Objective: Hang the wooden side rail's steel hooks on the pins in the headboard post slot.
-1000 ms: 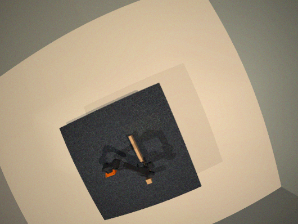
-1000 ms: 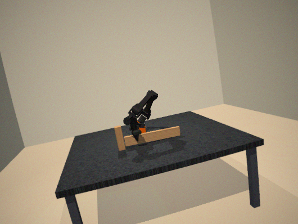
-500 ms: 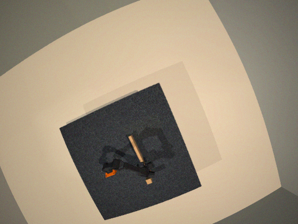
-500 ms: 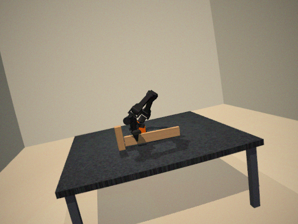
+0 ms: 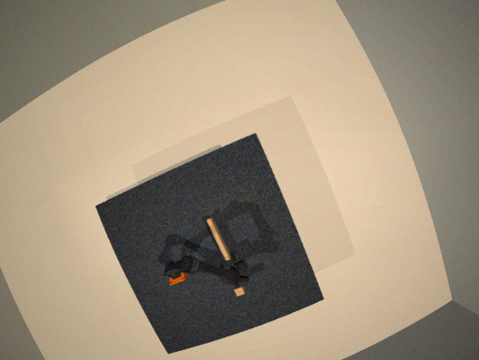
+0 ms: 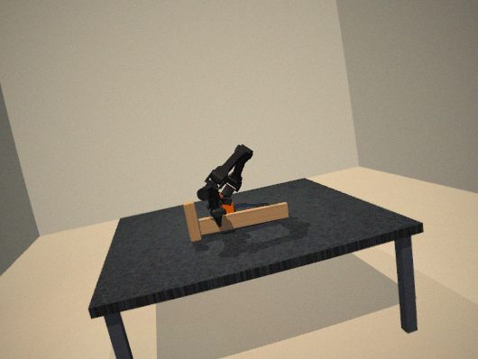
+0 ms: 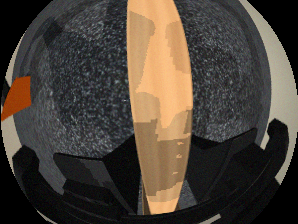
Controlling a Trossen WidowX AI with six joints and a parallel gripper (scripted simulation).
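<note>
My gripper tip is 120 mm to the left of the headboard post and 40 mm below it.
</note>
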